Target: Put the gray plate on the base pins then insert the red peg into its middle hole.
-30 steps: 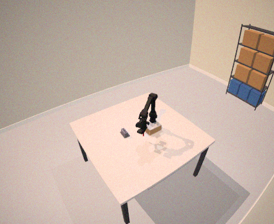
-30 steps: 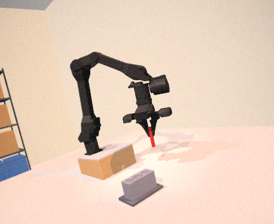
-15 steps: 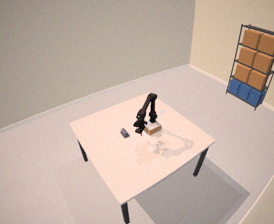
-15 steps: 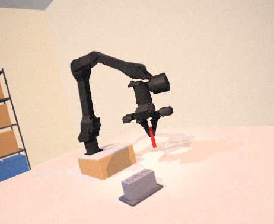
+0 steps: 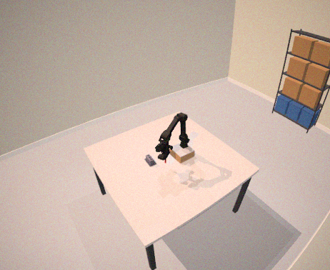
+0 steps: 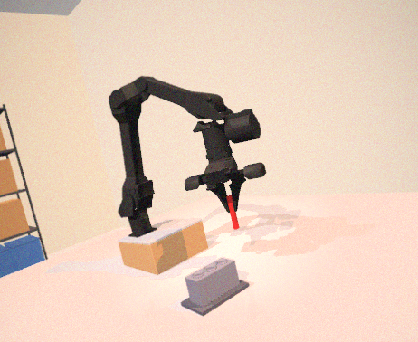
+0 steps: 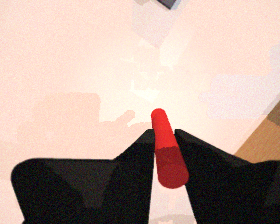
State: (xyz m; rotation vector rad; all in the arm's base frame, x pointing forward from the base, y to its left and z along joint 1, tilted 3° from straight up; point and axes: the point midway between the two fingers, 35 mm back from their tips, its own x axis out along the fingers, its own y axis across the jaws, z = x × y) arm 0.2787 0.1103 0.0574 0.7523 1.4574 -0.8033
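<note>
Now: the gray plate 15 cm to the right of my gripper tip, 8 cm ahead of it and 7 cm below it. Round my gripper tip: red peg (right at my gripper tip); then dark base (15 cm to the right, 11 cm below, 8 cm ahead).
</note>
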